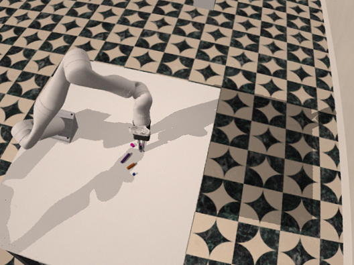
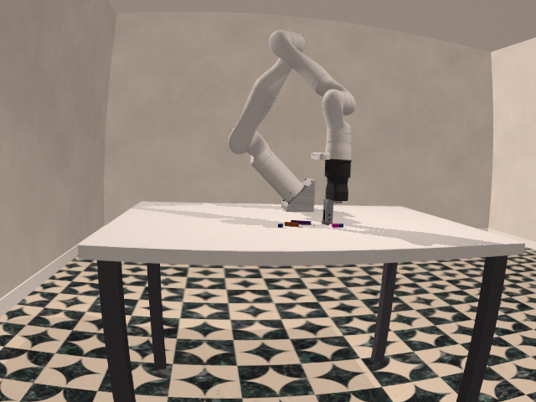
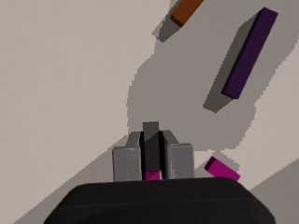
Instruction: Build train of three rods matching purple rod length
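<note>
Now: hand 2 cm above the grey rod. Also, from my hand: purple rod: 7 cm to the right, 5 cm behind, 3 cm below; orange rod: 10 cm to the right, 3 cm below, 1 cm behind.
</note>
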